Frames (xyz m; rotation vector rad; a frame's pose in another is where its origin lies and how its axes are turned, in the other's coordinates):
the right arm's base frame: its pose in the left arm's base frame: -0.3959 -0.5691 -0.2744 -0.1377 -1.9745 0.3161
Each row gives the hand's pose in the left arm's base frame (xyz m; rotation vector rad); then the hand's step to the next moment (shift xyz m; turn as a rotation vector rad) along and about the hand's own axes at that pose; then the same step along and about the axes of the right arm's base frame.
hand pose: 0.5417 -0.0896 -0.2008 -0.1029 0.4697 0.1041
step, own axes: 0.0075 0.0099 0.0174 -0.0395 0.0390 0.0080
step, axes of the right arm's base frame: 0.0074 0.0082 -0.0183 0.0432 0.0304 0.0187
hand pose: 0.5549 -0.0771 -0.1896 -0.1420 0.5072 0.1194
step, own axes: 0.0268 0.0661 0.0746 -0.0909 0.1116 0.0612
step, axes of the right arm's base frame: 0.0378 0.0612 -0.0740 0.1298 0.0868 0.0096
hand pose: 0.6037 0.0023 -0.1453 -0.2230 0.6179 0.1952
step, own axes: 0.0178 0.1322 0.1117 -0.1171 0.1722 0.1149
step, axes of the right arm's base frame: 0.0714 0.1329 -0.0866 0.1921 0.1395 -0.0145
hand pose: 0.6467 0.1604 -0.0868 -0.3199 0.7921 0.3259
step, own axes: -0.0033 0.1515 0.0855 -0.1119 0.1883 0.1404
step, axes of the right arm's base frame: 0.0750 0.1535 -0.0329 0.2019 0.1604 -0.0346
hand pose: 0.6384 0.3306 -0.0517 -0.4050 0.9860 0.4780
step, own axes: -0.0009 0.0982 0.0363 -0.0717 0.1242 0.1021
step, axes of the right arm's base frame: 0.0433 0.0950 0.0082 0.1339 0.1098 -0.0317
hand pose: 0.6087 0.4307 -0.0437 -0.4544 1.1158 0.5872
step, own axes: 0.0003 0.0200 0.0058 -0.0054 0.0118 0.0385
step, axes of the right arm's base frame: 0.0090 0.0182 0.0046 0.0169 0.0239 -0.0281
